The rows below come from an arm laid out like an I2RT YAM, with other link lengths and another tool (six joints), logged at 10 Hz.
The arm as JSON. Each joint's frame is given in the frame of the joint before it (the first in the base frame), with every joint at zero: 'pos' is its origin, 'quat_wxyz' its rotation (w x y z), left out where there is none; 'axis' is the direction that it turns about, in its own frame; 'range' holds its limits. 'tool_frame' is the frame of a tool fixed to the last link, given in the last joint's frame.
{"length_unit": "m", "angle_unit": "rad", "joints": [
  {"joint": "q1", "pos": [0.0, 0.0, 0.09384], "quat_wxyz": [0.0, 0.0, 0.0, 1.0], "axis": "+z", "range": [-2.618, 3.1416]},
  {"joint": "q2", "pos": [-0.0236, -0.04, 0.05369], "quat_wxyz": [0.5, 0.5, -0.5, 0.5], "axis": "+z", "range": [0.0, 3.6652]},
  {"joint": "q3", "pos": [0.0, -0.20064, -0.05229], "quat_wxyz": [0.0, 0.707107, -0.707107, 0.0], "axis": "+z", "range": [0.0, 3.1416]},
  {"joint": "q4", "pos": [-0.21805, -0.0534, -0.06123], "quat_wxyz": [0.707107, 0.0, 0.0, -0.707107], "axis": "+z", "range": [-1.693, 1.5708]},
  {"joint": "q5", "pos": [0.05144, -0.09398, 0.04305], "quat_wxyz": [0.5, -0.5, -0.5, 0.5], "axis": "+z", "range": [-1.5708, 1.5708]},
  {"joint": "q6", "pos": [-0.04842, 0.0, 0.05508], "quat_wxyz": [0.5, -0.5, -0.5, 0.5], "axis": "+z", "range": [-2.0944, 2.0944]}
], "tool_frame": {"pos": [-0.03, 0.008, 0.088], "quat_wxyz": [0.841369, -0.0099, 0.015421, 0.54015]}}
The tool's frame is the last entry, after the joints.
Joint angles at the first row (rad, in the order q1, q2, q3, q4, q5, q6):
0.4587 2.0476 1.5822 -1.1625 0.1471 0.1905
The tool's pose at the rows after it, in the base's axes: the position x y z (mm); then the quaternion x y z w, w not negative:
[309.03 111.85 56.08 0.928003 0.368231 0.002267 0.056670]
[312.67 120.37 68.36 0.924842 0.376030 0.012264 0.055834]
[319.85 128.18 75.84 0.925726 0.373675 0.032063 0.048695]
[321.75 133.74 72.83 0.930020 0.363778 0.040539 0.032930]
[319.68 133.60 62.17 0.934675 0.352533 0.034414 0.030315]
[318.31 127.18 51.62 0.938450 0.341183 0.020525 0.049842]
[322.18 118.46 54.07 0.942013 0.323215 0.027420 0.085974]
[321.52 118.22 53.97 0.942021 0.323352 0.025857 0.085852]
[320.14 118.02 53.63 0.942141 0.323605 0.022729 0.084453]
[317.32 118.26 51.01 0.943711 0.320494 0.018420 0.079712]
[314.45 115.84 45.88 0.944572 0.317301 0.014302 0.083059]
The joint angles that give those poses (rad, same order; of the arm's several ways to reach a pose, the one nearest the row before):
0.4740 2.0476 1.6085 -1.1736 0.1234 0.1524
0.4919 2.0476 1.6646 -1.2106 0.1238 0.1524
0.4984 2.0476 1.7004 -1.2064 0.1139 0.1616
0.4988 2.0514 1.6977 -1.1805 0.0845 0.1825
0.4988 2.0678 1.6749 -1.1538 0.0776 0.2073
0.4976 2.1014 1.6688 -1.1485 0.1120 0.2321
0.4976 2.1055 1.6691 -1.1454 0.1848 0.2703
0.4976 2.1055 1.6688 -1.1481 0.1841 0.2703
0.4976 2.1056 1.6680 -1.1530 0.1802 0.2703
0.4980 2.1056 1.6585 -1.1511 0.1692 0.2779
0.4976 2.1055 1.6333 -1.1358 0.1741 0.2852

